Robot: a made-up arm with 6 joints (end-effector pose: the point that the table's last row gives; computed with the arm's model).
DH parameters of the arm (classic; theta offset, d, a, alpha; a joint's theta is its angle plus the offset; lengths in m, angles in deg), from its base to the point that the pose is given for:
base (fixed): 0 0.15 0 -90
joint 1: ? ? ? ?
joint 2: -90 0.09 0.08 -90
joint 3: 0 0.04 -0.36 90
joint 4: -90 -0.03 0.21 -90
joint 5: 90 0.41 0.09 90
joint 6: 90 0.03 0.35 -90
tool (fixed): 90 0.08 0 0
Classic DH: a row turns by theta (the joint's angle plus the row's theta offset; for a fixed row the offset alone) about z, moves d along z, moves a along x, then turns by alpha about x.
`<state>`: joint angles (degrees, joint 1 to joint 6).
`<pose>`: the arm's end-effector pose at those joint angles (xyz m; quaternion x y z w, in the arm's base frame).
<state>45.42 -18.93 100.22 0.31 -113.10 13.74</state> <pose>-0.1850 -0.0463 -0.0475 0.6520 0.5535 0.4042 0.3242</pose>
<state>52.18 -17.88 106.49 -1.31 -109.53 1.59</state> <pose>-0.2683 -0.0040 0.0288 0.7405 0.5601 0.3007 0.2181</pose>
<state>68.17 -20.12 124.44 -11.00 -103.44 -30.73</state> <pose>-0.3038 0.1298 0.4111 -0.8743 -0.4661 -0.0255 0.1334</pose>
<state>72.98 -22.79 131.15 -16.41 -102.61 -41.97</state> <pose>-0.2329 0.1555 0.5656 -0.8772 -0.3968 0.0469 0.2662</pose>
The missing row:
joint 1: 0 -0.09 0.09 90
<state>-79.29 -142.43 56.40 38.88 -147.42 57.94</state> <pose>0.0756 -0.3404 -0.0030 0.2110 -0.2058 0.1941 0.9357</pose>
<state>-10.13 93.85 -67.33 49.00 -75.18 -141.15</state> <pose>0.3010 -0.2701 0.4438 0.0149 0.2079 0.1112 0.9717</pose>
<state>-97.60 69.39 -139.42 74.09 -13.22 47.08</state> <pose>0.0322 0.4411 0.4122 0.7788 -0.1927 0.5537 0.2233</pose>
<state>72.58 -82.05 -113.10 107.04 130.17 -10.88</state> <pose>-0.3338 -0.9321 0.1060 0.1861 0.4592 -0.1325 0.8585</pose>
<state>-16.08 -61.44 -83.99 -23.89 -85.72 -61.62</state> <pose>-0.3696 0.5125 0.1342 0.1594 0.0054 -0.9454 0.2841</pose>
